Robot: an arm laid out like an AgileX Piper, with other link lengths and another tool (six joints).
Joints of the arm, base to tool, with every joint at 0 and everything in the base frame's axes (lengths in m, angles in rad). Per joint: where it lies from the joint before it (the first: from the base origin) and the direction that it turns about. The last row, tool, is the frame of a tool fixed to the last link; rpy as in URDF.
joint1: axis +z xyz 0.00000 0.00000 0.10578
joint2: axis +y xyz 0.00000 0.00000 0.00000
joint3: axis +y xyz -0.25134 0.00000 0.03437
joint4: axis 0.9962 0 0.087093 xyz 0.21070 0.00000 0.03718
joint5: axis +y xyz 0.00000 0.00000 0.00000
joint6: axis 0.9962 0 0.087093 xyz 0.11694 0.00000 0.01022
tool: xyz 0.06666 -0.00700 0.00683 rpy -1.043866 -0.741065 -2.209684
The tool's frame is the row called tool.
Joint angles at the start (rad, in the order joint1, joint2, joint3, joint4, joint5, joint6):
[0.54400 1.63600 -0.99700 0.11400 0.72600 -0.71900]
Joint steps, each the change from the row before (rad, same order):
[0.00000 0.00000 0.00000 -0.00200 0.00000 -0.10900]
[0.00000 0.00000 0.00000 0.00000 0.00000 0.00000]
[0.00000 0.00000 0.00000 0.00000 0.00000 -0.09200]
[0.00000 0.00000 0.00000 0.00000 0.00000 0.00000]
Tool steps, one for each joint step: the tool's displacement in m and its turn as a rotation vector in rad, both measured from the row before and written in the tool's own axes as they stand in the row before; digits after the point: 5 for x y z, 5 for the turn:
[0.00045 -0.00036 0.00018 0.04070 -0.00010 -0.10273]
[0.00000 0.00000 0.00000 0.00000 0.00000 0.00000]
[0.00038 -0.00050 0.00016 0.03491 0.00000 -0.08512]
[0.00000 0.00000 0.00000 0.00000 0.00000 0.00000]

